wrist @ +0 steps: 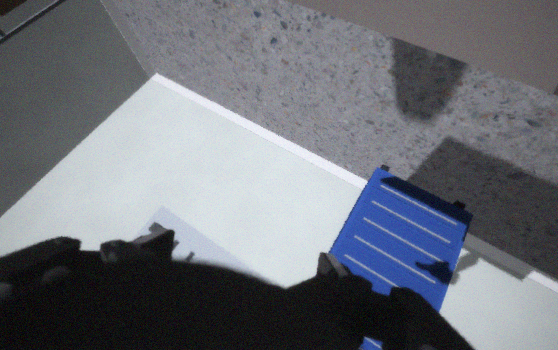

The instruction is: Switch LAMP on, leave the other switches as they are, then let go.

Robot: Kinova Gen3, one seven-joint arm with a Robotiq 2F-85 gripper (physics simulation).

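My gripper [245, 257] is open and empty at the bottom of the wrist view, its two fingertips wide apart above the pale table top [240, 170]. A flat lavender-grey panel [197, 243] shows partly behind and beside the left finger. Small dark pieces stick up near its edge, but the gripper hides most of it. I cannot tell whether they are switches. The LAMP switch and its label cannot be made out, nor can the other switches or their positions.
A blue box-like object [400, 232] with white lines stands at the right, beside the right finger and partly covered by it. The table's white edge [260, 130] runs diagonally, with speckled floor [300, 75] beyond. A grey surface [65, 100] lies at the left.
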